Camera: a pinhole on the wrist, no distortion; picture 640 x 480 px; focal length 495.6 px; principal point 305.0 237.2 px. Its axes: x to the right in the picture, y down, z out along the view. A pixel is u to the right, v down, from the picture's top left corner.
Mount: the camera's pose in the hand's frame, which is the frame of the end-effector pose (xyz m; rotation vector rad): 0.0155 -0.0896 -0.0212 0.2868 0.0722 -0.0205
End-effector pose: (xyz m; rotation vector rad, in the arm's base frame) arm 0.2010 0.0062 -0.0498 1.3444 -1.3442 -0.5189
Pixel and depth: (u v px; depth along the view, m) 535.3 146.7 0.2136
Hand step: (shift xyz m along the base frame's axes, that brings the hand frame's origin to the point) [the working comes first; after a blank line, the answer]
In the camera's frame: 0.0993 -0.0390 0.2136

-0.0356 -0.2246 -0.1653
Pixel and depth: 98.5 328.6 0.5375
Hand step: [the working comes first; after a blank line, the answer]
In the camera's frame: -0.2240 0.0991 0.5375

-0.4567 -0.0913 -0.3481
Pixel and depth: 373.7 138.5 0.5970
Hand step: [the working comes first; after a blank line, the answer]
In the camera's frame: 0.0828 -0.1189 0.5970

-0.2622 -0.4095 -0.4263
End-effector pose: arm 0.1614 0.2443 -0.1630 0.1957 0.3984 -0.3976
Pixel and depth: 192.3 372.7 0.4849
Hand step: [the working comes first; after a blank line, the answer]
In the camera's frame: -0.1103 0.1326 0.4849

0.0755 -0.1976 0.4546
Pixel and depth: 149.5 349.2 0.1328
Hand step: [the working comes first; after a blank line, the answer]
In the camera's frame: -0.0417 0.0300 0.1328

-0.0144 -0.1139 0.1023
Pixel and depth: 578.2 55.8 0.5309
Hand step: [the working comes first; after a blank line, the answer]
In the camera's frame: 0.2927 -0.1943 0.5309

0.2471 -0.6092 0.1854
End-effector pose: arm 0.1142 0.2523 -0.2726 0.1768 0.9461 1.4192
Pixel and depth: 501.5 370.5 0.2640
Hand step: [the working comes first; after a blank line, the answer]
In the camera's frame: 0.1047 0.0710 0.2640

0.2118 0.2062 0.0323
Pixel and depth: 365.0 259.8 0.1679
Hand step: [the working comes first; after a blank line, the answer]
In the camera's frame: 0.0203 0.0077 0.1679

0.1820 0.0742 -0.0128
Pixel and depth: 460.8 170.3 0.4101
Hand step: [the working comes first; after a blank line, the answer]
In the camera's frame: 0.1289 -0.0554 0.4101

0.3964 0.2427 -0.0175
